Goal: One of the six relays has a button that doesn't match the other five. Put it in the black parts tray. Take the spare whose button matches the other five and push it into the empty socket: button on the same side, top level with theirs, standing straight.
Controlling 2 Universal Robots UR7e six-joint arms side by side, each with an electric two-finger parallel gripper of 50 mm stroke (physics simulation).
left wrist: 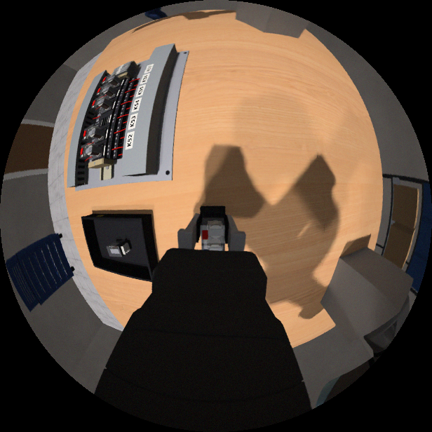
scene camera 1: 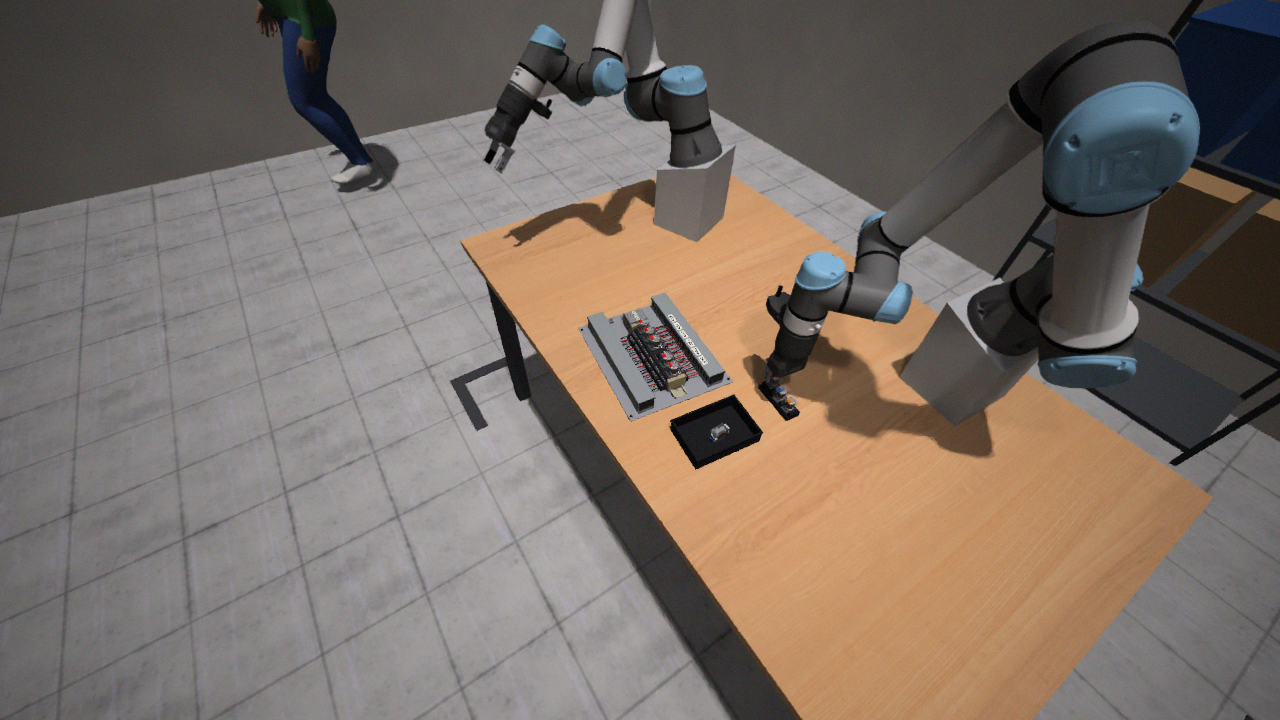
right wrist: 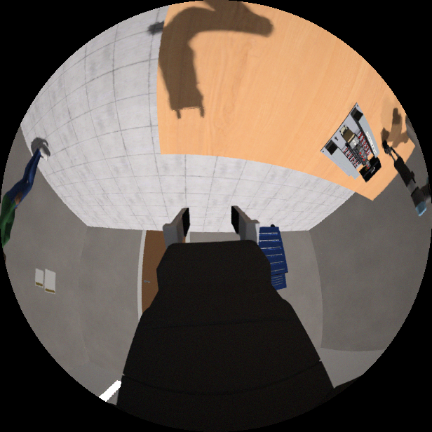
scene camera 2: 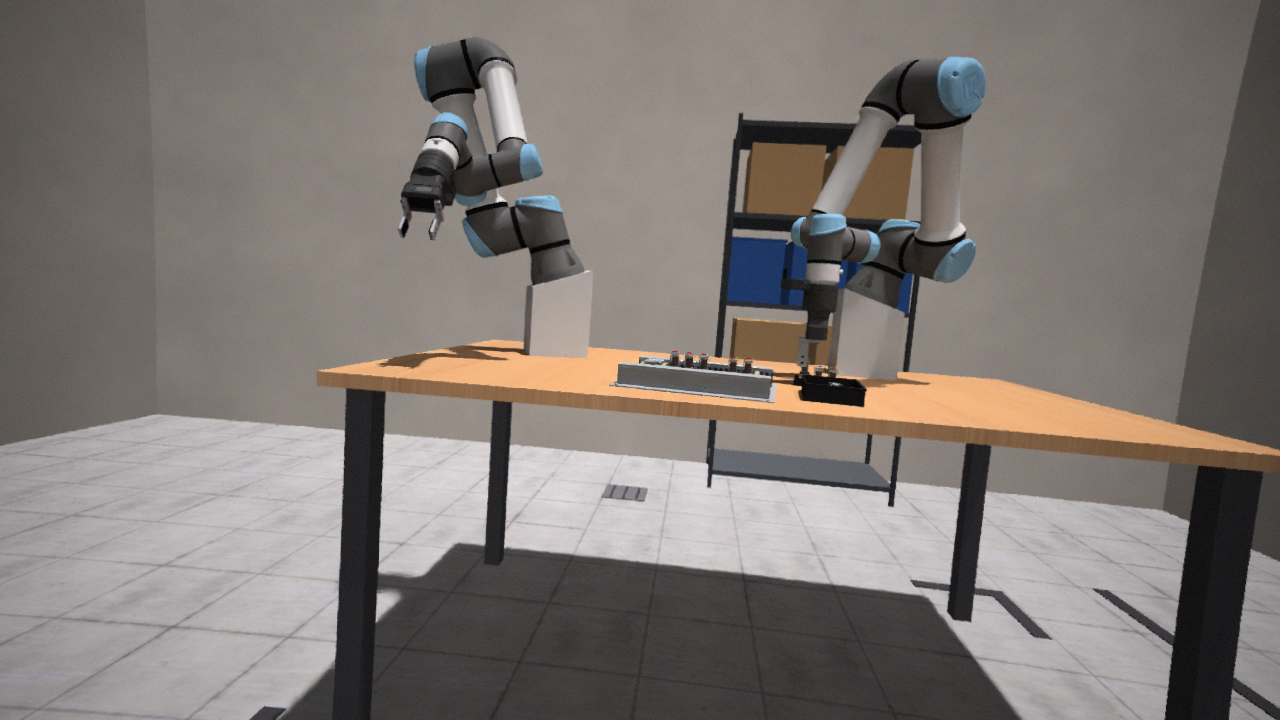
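Where they show: left gripper, fingertip midpoint: point(scene camera 1: 772, 377) point(scene camera 2: 801, 365); right gripper, fingertip midpoint: point(scene camera 1: 492, 166) point(scene camera 2: 416, 234); left arm's base, link origin: point(scene camera 1: 1000, 322); right arm's base, link origin: point(scene camera 1: 696, 157) point(scene camera 2: 558, 278).
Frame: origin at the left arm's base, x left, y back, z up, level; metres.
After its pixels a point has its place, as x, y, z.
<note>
My left gripper point(scene camera 1: 769, 379) {-0.285, -0.333, -0.170} point(scene camera 2: 802, 368) {-0.285, -0.333, -0.170} point(left wrist: 212, 222) is shut on a clear spare relay with a red button point(left wrist: 205, 234), low at the upper-left end of the black spare holder point(scene camera 1: 789, 412) {-0.205, -0.366, -0.193}. Two other spares, with blue and orange spots, show in that holder in scene camera 1. A clear relay point(scene camera 1: 719, 432) {-0.270, -0.528, -0.184} point(left wrist: 118, 249) lies on its side in the black parts tray point(scene camera 1: 683, 448) {-0.302, -0.602, -0.206} point(left wrist: 148, 240). On the grey panel point(scene camera 1: 617, 358) {-0.563, -0.560, -0.172} point(scene camera 2: 693, 379) {-0.574, -0.568, -0.188} point(left wrist: 161, 100), several red-button relays stand in a row with a gap at the empty socket point(left wrist: 104, 120). My right gripper point(scene camera 1: 498, 159) {-1.128, -0.498, 0.052} point(scene camera 2: 420, 225) {-1.128, -0.498, 0.052} point(right wrist: 210, 215) is open and empty, high up.
Tall grey ducts flank the relay row, and tan end blocks point(scene camera 1: 675, 382) {-0.428, -0.501, -0.184} point(left wrist: 101, 163) stand at its ends. The tray lies between the panel and the table's long edge in scene camera 1. A person point(scene camera 1: 313, 76) stands on the floor beyond the table. A shelf rack point(scene camera 2: 726, 259) stands behind.
</note>
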